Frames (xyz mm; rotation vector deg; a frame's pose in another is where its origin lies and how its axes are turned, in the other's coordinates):
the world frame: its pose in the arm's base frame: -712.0 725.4 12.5 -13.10 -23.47 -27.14
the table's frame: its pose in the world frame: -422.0 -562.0 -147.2 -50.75 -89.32 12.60
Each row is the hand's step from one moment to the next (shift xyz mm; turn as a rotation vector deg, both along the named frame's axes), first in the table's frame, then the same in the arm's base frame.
Working: the table's frame: its pose in the arm's base frame: -1278.3 359.7 -234.8 -87.31 -95.11 -7.86

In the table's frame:
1: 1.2 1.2 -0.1 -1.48 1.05 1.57
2: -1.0 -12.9 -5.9 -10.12 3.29 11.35
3: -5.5 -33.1 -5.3 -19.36 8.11 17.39
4: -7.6 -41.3 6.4 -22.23 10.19 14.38
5: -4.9 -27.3 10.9 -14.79 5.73 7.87
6: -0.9 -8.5 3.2 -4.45 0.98 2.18
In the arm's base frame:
1: 1.2 1.2 0.3 -0.05 0.07 -2.40
2: -8.2 -7.5 8.9 -3.99 -0.16 -15.04
3: -26.4 -15.6 14.7 -3.90 -2.42 -26.87
4: -39.5 -12.3 9.7 -0.93 -5.89 -27.74
5: -29.4 -4.1 2.3 -0.66 -5.19 -16.92
6: -9.0 -0.9 1.2 -0.74 -1.86 -4.64

